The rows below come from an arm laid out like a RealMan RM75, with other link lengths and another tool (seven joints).
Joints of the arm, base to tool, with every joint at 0 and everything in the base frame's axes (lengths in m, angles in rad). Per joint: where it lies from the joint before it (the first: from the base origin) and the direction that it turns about. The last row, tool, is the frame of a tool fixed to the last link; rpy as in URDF.
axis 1: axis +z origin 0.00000 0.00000 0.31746
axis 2: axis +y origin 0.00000 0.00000 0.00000
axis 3: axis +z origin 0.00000 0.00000 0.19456
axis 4: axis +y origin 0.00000 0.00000 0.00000
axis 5: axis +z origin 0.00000 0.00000 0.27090
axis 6: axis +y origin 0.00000 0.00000 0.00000
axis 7: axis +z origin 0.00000 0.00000 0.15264
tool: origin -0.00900 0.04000 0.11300 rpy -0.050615 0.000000 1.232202
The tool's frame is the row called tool.
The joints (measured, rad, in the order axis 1, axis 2, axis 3, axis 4, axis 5, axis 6, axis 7), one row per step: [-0.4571 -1.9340 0.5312 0.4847 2.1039 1.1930 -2.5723]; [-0.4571 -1.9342 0.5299 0.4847 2.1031 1.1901 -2.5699]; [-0.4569 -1.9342 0.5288 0.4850 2.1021 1.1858 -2.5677]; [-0.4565 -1.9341 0.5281 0.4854 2.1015 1.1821 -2.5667]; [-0.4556 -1.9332 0.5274 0.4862 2.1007 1.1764 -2.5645]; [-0.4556 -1.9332 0.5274 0.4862 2.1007 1.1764 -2.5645]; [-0.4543 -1.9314 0.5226 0.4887 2.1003 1.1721 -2.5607]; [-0.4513 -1.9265 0.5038 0.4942 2.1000 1.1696 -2.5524]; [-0.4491 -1.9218 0.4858 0.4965 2.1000 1.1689 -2.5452]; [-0.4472 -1.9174 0.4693 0.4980 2.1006 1.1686 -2.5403]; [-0.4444 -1.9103 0.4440 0.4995 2.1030 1.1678 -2.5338]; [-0.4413 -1.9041 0.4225 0.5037 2.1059 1.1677 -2.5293]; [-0.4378 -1.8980 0.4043 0.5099 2.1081 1.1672 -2.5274]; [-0.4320 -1.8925 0.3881 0.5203 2.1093 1.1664 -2.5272]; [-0.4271 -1.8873 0.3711 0.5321 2.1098 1.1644 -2.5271]
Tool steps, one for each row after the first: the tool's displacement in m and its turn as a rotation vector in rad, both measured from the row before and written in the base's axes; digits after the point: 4 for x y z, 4 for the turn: [-0.0005 0.0005 0.0005 0.0032 0.0021 0.0001]; [-0.0009 0.0007 0.0008 0.0043 0.0033 0.0009]; [-0.0009 0.0006 0.0007 0.0034 0.0027 0.0016]; [-0.0017 0.0008 0.0014 0.0052 0.0056 0.0020]; [0.0000 0.0000 0.0000 0.0000 0.0000 0.0000]; [-0.0020 0.0011 0.0031 0.0088 0.0063 0.0012]; [-0.0036 0.0022 0.0084 0.0223 0.0075 0.0022]; [-0.0030 0.0014 0.0070 0.0186 0.0039 0.0025]; [-0.0027 0.0011 0.0062 0.0162 0.0023 0.0036]; [-0.0045 0.0013 0.0094 0.0236 0.0038 0.0068]; [-0.0041 0.0009 0.0089 0.0207 0.0051 0.0058]; [-0.0040 0.0009 0.0090 0.0197 0.0060 0.0064]; [-0.0046 0.0005 0.0100 0.0209 0.0080 0.0077]; [-0.0043 0.0010 0.0108 0.0233 0.0089 0.0073]
